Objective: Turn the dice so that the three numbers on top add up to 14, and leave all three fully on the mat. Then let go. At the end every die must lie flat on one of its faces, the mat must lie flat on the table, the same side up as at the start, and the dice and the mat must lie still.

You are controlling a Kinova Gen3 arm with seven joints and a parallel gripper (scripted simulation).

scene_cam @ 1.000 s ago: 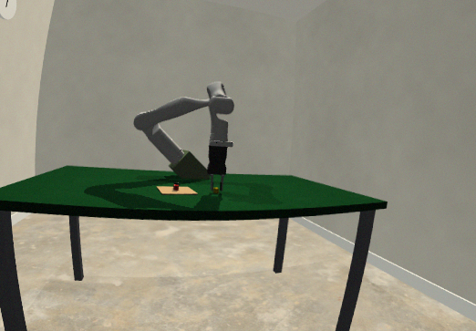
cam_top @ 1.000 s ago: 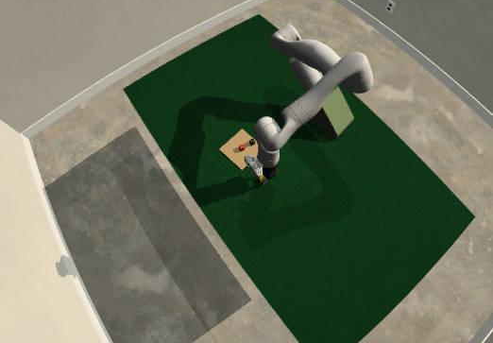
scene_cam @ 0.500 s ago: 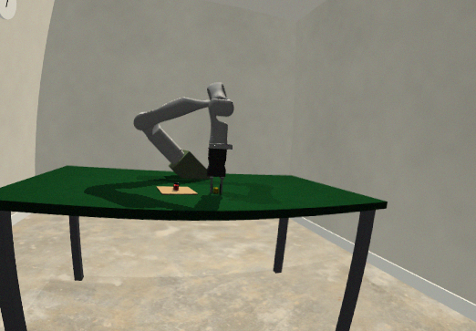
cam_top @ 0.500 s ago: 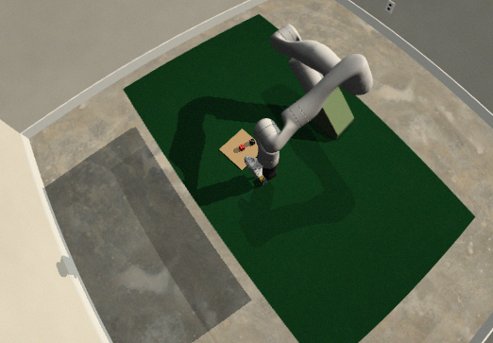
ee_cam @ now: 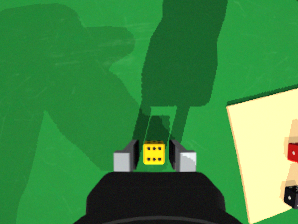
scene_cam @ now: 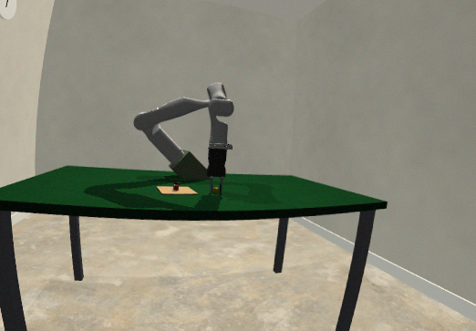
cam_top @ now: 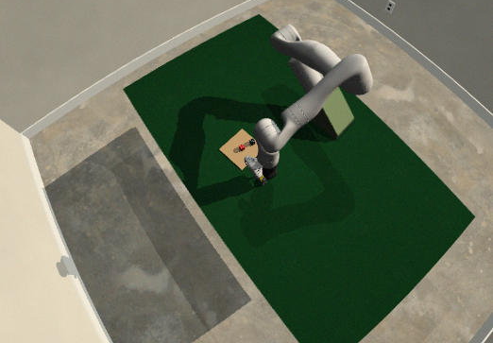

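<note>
Right now the yellow die is 10 mm below my hand. Also, from my hand: black die: 160 mm to the right, 70 mm behind; then tan mat: 160 mm to the right, 20 mm below, 20 mm behind; then red die: 160 mm to the right, 20 mm behind.
</note>
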